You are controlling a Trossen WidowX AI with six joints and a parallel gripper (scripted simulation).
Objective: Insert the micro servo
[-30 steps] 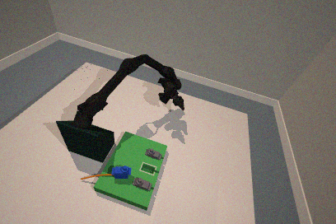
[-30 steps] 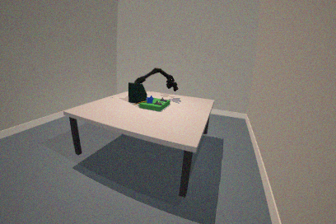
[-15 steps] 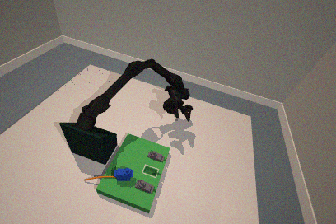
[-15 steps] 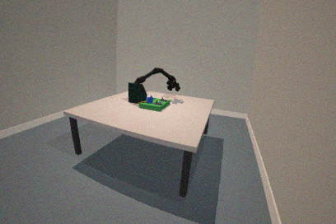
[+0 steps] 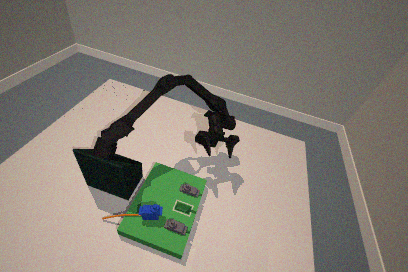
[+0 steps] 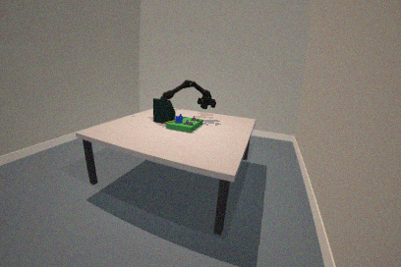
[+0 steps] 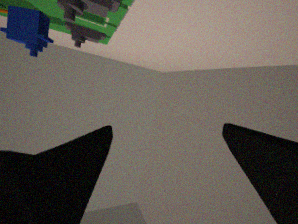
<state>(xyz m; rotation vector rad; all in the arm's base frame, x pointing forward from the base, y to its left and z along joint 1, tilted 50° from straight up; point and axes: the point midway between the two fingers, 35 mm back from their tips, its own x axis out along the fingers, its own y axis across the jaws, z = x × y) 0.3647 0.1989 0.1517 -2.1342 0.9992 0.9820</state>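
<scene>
Right now the green deck is 17 cm behind my gripper tip, 20 cm to the right of it and 15 cm below it.
</scene>
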